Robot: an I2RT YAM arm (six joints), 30 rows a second.
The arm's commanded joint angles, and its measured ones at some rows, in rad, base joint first. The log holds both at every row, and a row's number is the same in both.
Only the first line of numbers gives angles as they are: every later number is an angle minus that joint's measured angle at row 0.
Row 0, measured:
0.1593 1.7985 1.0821 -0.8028 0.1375 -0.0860
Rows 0 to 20, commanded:
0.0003 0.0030 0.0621 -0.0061 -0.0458 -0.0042
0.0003 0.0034 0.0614 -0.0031 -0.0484 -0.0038
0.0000 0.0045 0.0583 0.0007 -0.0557 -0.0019
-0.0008 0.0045 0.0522 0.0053 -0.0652 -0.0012
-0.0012 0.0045 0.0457 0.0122 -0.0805 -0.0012
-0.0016 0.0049 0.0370 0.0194 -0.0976 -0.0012
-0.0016 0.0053 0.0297 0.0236 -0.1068 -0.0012
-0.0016 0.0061 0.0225 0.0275 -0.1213 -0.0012
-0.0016 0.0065 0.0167 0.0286 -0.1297 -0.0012
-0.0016 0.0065 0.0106 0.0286 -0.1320 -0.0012
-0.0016 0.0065 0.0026 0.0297 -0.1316 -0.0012
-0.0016 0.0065 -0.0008 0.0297 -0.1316 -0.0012
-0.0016 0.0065 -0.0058 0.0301 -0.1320 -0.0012
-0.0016 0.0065 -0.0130 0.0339 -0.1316 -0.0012
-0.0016 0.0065 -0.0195 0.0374 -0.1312 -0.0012
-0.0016 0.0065 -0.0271 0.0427 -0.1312 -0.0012
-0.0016 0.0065 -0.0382 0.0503 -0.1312 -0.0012
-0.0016 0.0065 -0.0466 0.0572 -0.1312 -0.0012
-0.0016 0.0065 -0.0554 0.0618 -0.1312 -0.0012
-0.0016 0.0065 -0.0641 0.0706 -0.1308 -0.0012
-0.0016 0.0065 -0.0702 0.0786 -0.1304 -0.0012
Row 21, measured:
-0.0004 0.0003 -0.0424 0.0725 -0.1118 -0.0035
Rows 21 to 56, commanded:
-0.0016 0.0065 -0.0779 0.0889 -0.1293 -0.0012
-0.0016 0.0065 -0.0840 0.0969 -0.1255 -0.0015
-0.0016 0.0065 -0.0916 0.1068 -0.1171 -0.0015
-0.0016 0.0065 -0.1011 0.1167 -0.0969 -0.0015
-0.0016 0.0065 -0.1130 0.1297 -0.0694 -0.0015
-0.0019 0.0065 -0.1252 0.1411 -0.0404 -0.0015
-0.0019 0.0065 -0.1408 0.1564 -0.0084 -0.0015
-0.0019 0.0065 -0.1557 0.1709 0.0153 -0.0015
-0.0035 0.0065 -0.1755 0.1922 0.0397 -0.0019
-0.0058 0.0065 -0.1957 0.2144 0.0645 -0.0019
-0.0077 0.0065 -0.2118 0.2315 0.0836 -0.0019
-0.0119 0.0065 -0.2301 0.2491 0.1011 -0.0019
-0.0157 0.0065 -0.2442 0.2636 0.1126 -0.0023
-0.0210 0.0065 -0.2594 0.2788 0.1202 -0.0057
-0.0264 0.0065 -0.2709 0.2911 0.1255 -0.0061
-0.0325 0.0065 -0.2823 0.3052 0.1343 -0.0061
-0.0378 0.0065 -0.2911 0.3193 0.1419 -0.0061
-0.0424 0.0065 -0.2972 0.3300 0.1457 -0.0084
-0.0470 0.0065 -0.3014 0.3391 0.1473 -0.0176
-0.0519 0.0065 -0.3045 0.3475 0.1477 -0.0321
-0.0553 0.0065 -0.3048 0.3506 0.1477 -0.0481
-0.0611 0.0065 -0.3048 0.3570 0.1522 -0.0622
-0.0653 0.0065 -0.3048 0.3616 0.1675 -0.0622
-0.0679 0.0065 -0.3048 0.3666 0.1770 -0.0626
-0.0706 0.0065 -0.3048 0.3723 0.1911 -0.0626
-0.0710 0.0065 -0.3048 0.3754 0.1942 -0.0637
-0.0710 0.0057 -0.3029 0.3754 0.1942 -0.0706
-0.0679 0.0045 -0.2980 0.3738 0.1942 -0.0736
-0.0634 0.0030 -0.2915 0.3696 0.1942 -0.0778
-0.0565 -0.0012 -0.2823 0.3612 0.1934 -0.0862
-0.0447 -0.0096 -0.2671 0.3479 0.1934 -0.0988
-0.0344 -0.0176 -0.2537 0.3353 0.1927 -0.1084
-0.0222 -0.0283 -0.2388 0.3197 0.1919 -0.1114
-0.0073 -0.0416 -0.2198 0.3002 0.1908 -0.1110
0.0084 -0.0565 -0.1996 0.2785 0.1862 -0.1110
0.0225 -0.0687 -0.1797 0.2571 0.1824 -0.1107
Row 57, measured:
-0.0180 -0.0790 -0.1950 0.3059 0.1965 -0.0870
